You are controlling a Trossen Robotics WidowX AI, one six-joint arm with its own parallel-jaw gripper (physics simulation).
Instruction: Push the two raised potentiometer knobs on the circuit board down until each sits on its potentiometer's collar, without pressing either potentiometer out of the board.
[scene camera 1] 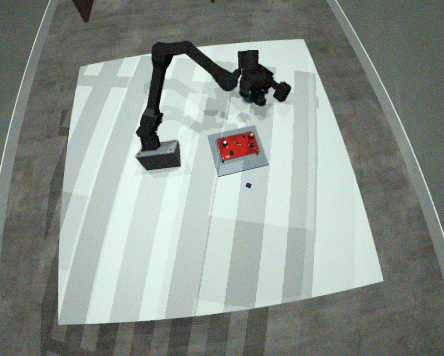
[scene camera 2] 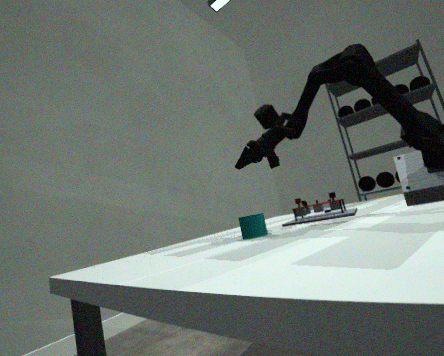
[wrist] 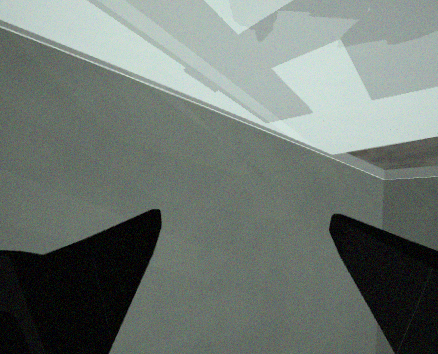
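Where they show: gripper, fingertip midpoint: (scene camera 1: 281,80) (scene camera 2: 236,168) (wrist: 245,219); arm's base, origin of the base link: (scene camera 1: 151,148) (scene camera 2: 441,162).
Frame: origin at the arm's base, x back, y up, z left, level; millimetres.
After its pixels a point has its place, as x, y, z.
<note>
The red circuit board (scene camera 1: 239,149) {-357, -44, 4} (scene camera 2: 315,205) stands on short legs over a grey plate (scene camera 1: 218,170) {-268, -86, -71} (scene camera 2: 350,214) {-232, -89, 100}. One knob (scene camera 1: 225,143) {-299, -16, 18} is near the board's left end, and another knob (scene camera 1: 251,135) {-406, -14, 51} is near its far right corner. In scene camera 2, a red-topped knob (scene camera 2: 298,201) {-402, -23, 63} and a dark knob (scene camera 2: 332,195) {-293, -26, 33} stand above the board; the gaps to their collars are too small to judge. My gripper (scene camera 1: 270,97) (scene camera 2: 256,164) (wrist: 245,219) {-520, 131, 213} is open and empty, well above the table and beyond the board's far side. The board does not show in the wrist view.
A teal cylinder (scene camera 1: 247,97) {-409, -60, 281} (scene camera 2: 253,226) {-403, -64, 335} stands on the table, partly hidden by the gripper in scene camera 1. A small purple cube (scene camera 1: 248,185) {-388, -79, -142} lies near the plate's front edge. The arm's grey base block (scene camera 1: 167,158) {-71, 3, -49} is left of the plate. A shelf rack (scene camera 2: 343,142) stands behind.
</note>
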